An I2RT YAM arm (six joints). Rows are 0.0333 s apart.
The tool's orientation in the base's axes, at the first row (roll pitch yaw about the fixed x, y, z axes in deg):
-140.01, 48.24, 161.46
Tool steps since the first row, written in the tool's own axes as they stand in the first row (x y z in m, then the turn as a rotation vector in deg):
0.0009, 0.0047, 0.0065, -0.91, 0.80, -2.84
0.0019, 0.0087, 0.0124, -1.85, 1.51, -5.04
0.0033, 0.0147, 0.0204, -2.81, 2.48, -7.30
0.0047, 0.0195, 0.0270, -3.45, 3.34, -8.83
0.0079, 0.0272, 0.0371, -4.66, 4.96, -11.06
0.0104, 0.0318, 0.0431, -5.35, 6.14, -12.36
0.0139, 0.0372, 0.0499, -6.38, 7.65, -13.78
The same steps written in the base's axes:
0.0049, -0.0023, -0.0060, 0.17, 2.51, 1.79
0.0091, -0.0044, -0.0115, 0.52, 4.46, 3.31
0.0151, -0.0070, -0.0192, 1.04, 6.60, 4.76
0.0198, -0.0092, -0.0256, 1.53, 8.17, 5.65
0.0265, -0.0121, -0.0365, 2.67, 10.61, 7.00
0.0302, -0.0136, -0.0434, 3.49, 12.17, 7.67
0.0340, -0.0152, -0.0518, 4.72, 13.94, 8.52

